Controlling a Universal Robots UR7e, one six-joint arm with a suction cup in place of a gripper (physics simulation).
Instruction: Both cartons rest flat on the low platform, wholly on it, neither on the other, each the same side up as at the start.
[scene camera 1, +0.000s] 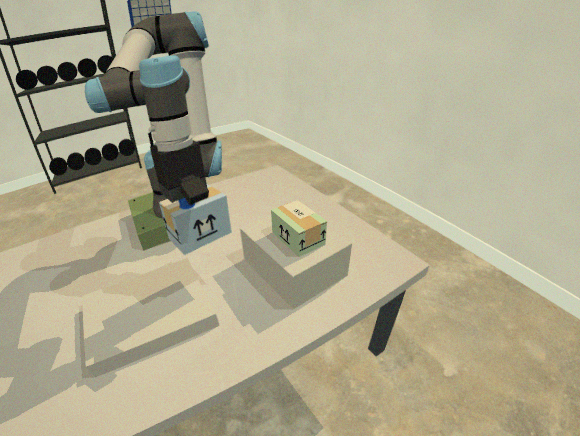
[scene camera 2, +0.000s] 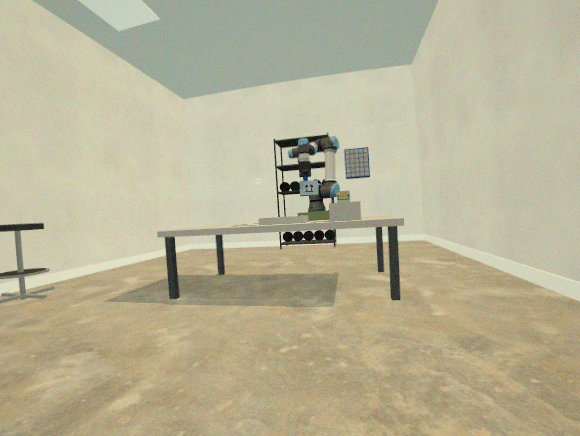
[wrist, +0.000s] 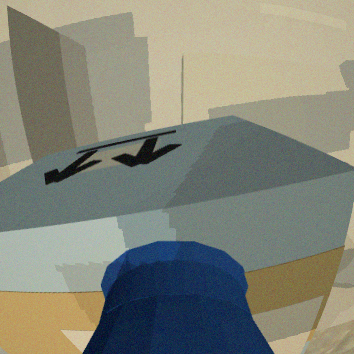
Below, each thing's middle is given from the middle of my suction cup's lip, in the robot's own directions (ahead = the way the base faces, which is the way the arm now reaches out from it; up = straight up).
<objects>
My suction cup is 28 cm above the low platform (wrist: 299, 100), 17 cm to the left of it and 5 cm past it.
</objects>
